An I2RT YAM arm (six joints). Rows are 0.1 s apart.
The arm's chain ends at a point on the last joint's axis. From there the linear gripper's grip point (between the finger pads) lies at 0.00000 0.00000 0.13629 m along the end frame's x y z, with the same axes.
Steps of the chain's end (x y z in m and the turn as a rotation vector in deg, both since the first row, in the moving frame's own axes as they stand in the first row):
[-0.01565 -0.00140 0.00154 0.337 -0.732 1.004]
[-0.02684 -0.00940 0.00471 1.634 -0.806 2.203]
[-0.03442 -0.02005 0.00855 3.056 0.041 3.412]
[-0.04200 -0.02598 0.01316 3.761 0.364 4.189]
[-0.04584 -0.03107 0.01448 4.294 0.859 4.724]
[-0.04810 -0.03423 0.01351 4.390 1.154 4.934]
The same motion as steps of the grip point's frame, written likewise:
[-0.01738 -0.00222 0.00153 0.337 -0.732 1.004]
[-0.02868 -0.01332 0.00464 1.634 -0.806 2.203]
[-0.03411 -0.02731 0.00836 3.056 0.041 3.412]
[-0.04081 -0.03488 0.01286 3.761 0.364 4.189]
[-0.04338 -0.04118 0.01408 4.294 0.859 4.724]
[-0.04491 -0.04453 0.01308 4.390 1.154 4.934]

